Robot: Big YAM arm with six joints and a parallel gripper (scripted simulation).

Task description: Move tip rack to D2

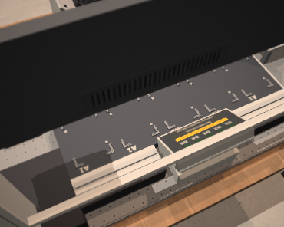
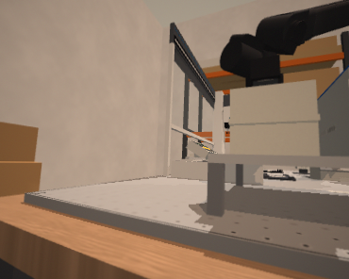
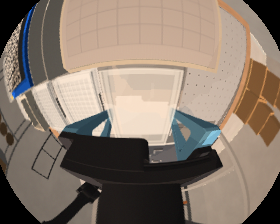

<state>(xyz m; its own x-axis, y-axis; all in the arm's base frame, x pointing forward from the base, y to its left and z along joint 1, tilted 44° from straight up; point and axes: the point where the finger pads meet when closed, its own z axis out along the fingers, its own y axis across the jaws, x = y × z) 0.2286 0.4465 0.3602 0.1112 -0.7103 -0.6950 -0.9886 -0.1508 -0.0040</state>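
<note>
My gripper is now right at the clear rack cover. Also, from my hand: beige block 130 mm to the left, 40 mm above, 20 mm behind; blue tip rack 120 mm to the left, 120 mm behind, 40 mm above; shelf 170 mm behind, 50 mm to the left, 30 mm below.
</note>
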